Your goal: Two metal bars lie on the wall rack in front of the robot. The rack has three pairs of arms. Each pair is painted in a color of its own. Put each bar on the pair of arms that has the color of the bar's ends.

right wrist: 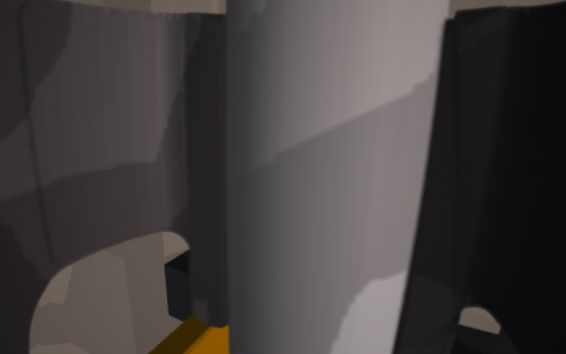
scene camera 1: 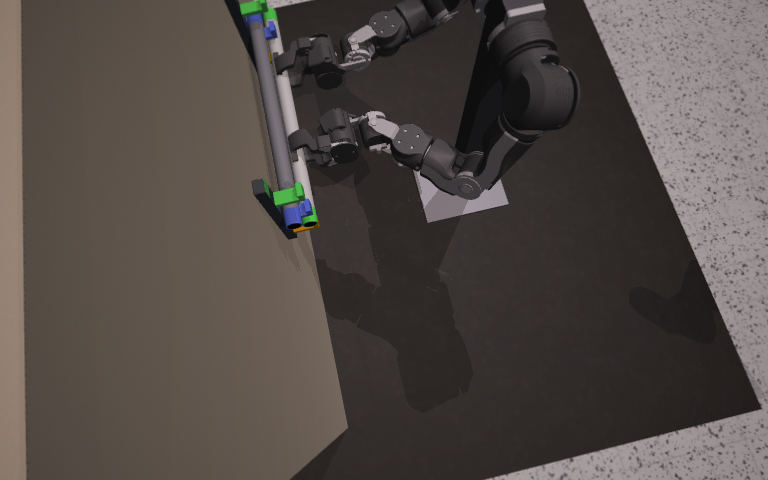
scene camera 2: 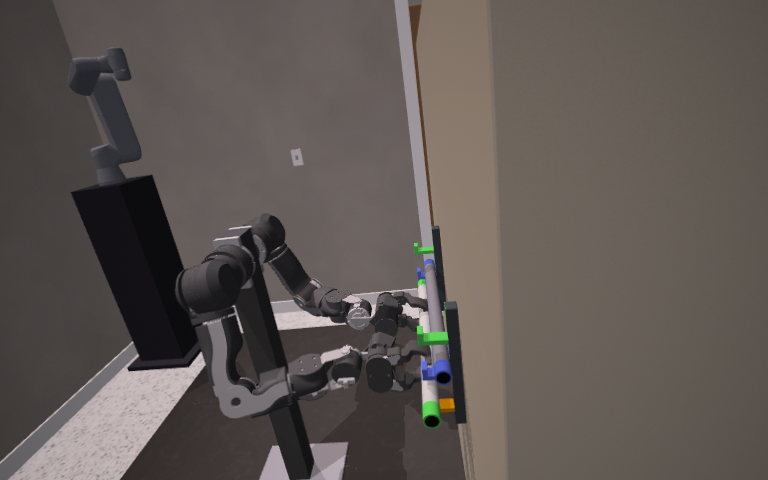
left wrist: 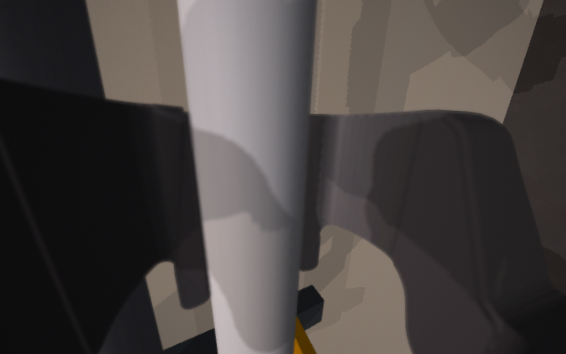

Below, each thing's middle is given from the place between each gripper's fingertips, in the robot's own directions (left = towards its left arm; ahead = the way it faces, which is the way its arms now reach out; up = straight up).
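The blue-ended bar (scene camera 1: 283,170) is 5 cm above my right hand, 2 cm ahead of it and 14 cm to the left of it. Then there is the pale base plate (scene camera 1: 438,205), 48 cm below my right hand, 42 cm behind it and 16 cm to the left of it; going by their middles, it is the farthest from my right hand of the things named here. The green-ended bar (scene camera 1: 299,168) is 10 cm to the left of my right hand and 1 cm behind it.
From my left hand, the pale base plate is 480 mm below, 420 mm behind and 40 mm to the right. The green-ended bar is 100 mm to the right of my left hand and 10 mm behind it. As for the blue-ended bar, my left hand is 50 mm below it, 20 mm short of it and 70 mm to the left of it.
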